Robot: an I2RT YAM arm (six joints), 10 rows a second.
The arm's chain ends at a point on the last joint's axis. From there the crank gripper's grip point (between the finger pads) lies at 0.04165 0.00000 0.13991 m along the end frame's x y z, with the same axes.
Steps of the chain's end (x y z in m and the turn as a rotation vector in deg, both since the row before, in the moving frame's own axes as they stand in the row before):
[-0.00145 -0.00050 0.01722 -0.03 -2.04 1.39]
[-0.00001 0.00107 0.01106 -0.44 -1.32 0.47]
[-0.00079 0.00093 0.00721 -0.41 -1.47 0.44]
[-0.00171 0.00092 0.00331 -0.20 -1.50 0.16]
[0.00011 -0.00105 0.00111 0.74 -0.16 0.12]
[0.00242 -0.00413 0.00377 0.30 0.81 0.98]
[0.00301 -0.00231 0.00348 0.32 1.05 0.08]
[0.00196 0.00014 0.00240 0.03 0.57 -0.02]
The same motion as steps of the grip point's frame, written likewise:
[-0.00647 0.00052 0.01861 -0.03 -2.04 1.39]
[-0.00325 0.00248 0.01198 -0.44 -1.32 0.47]
[-0.00440 0.00224 0.00823 -0.41 -1.47 0.44]
[-0.00539 0.00152 0.00435 -0.20 -1.50 0.16]
[-0.00028 -0.00277 0.00121 0.74 -0.16 0.12]
[0.00439 -0.00413 0.00317 0.30 0.81 0.98]
[0.00557 -0.00303 0.00269 0.32 1.05 0.08]
[0.00335 0.00005 0.00198 0.03 0.57 -0.02]

